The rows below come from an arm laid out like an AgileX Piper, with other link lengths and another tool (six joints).
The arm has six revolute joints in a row. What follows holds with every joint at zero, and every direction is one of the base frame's.
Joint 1 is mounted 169.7 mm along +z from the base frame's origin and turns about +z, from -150.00 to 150.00 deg.
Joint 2 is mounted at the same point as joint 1 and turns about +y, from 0.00 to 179.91 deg.
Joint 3 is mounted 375.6 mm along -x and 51.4 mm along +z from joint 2 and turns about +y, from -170.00 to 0.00 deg.
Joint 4 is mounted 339.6 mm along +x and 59.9 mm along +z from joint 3 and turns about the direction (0.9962, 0, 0.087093), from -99.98 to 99.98 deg.
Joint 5 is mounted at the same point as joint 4 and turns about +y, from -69.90 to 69.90 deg.
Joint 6 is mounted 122.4 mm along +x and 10.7 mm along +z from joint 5 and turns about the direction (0.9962, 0, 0.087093), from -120.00 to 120.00 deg.
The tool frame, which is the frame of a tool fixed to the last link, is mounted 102.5 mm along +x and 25.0 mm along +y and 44.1 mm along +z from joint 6; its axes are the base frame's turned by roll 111.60, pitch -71.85 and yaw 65.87 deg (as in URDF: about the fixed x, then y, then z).
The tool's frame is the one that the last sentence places.
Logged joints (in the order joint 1, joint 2, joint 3, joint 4, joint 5, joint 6), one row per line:
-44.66, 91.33, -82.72, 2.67, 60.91, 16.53
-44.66, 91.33, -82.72, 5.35, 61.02, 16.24
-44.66, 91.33, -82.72, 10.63, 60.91, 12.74
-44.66, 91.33, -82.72, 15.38, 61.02, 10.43
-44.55, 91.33, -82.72, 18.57, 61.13, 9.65
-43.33, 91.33, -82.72, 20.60, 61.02, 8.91
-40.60, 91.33, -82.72, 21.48, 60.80, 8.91
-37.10, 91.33, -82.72, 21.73, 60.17, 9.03
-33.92, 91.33, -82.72, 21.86, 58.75, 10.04
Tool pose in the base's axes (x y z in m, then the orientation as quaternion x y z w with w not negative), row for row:
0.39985, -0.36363, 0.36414, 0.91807, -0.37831, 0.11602, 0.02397
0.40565, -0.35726, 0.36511, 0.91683, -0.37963, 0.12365, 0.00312
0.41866, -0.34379, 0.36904, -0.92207, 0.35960, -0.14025, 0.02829
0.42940, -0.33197, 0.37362, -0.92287, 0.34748, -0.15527, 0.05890
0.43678, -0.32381, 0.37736, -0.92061, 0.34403, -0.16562, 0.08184
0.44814, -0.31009, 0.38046, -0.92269, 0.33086, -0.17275, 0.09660
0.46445, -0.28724, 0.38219, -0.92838, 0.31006, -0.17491, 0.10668
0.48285, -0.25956, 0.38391, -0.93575, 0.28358, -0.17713, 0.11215
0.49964, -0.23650, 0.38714, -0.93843, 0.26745, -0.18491, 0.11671
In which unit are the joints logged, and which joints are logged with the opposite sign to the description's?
The joints are logged in degrees. Opposite sign: none.
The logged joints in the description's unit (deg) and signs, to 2 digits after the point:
-44.66, 91.33, -82.72, 2.67, 60.91, 16.53
-44.66, 91.33, -82.72, 5.35, 61.02, 16.24
-44.66, 91.33, -82.72, 10.63, 60.91, 12.74
-44.66, 91.33, -82.72, 15.38, 61.02, 10.43
-44.55, 91.33, -82.72, 18.57, 61.13, 9.65
-43.33, 91.33, -82.72, 20.60, 61.02, 8.91
-40.60, 91.33, -82.72, 21.48, 60.80, 8.91
-37.10, 91.33, -82.72, 21.73, 60.17, 9.03
-33.92, 91.33, -82.72, 21.86, 58.75, 10.04

